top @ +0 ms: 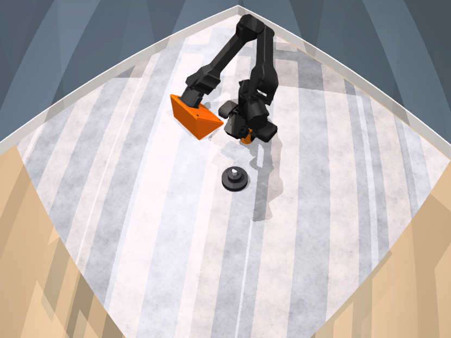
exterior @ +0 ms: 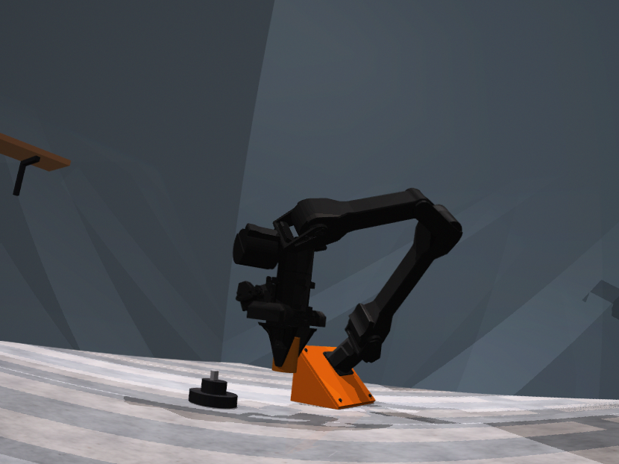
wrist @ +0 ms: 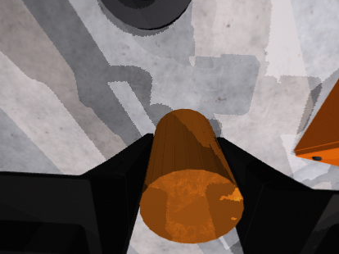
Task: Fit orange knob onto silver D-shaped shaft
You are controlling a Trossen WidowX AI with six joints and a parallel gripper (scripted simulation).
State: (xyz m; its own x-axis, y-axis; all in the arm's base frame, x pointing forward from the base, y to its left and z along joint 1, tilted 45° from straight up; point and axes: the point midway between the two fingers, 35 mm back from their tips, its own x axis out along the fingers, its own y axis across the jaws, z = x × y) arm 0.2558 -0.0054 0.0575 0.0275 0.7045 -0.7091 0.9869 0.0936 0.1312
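My gripper tip is now 30 mm below the orange knob. The rest, counted from my gripper tip: black round pedestal: 50 mm ahead, 100 mm to the right, 50 mm below.
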